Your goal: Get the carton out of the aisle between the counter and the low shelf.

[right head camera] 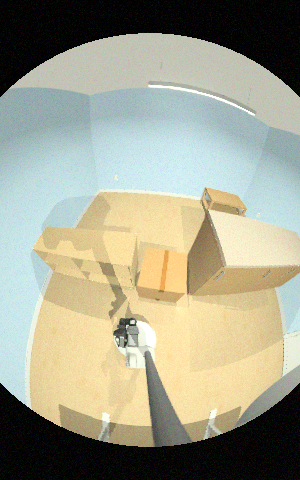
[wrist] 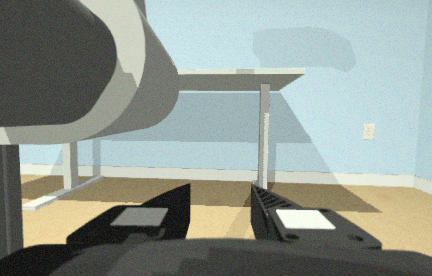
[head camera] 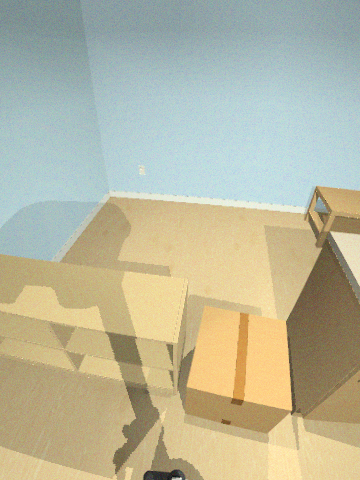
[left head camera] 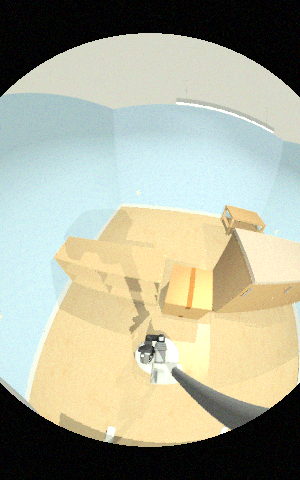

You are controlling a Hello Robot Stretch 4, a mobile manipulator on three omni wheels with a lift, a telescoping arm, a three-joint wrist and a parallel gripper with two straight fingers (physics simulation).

Note:
In view: the gripper (wrist: 220, 202), a brown carton (head camera: 240, 376), a low shelf (head camera: 128, 328), a counter (head camera: 315, 327), a small wooden table (right head camera: 220, 200) and a white desk (wrist: 264, 80).
The brown carton shows as well in the right head camera view (right head camera: 162, 276) and in the left head camera view (left head camera: 189, 293). The low shelf also shows in the right head camera view (right head camera: 108, 257) and in the left head camera view (left head camera: 131, 272). The small wooden table shows as well in the left head camera view (left head camera: 241, 218). The wrist view misses the brown carton: it is out of frame.

